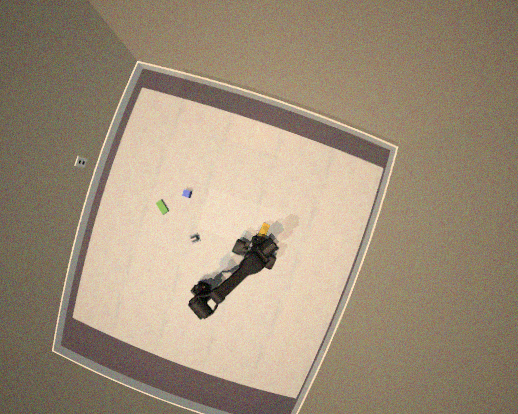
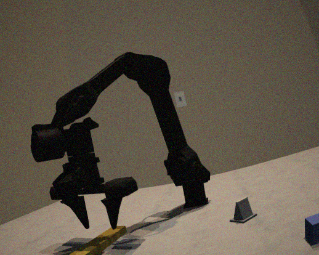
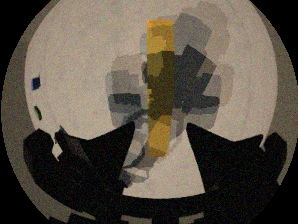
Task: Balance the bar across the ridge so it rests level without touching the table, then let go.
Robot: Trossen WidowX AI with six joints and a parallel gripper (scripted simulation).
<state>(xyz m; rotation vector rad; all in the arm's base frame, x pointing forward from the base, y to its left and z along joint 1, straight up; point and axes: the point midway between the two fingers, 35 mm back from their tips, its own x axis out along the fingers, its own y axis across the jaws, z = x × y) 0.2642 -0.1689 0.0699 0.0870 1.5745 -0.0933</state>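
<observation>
The yellow bar lies 30 mm ahead of my gripper tip and 30 mm below it. Also, from my gripper tip: blue cube 150 mm ahead, 390 mm to the left, 20 mm below; then green block 50 mm ahead, 480 mm to the left, 30 mm below.
</observation>
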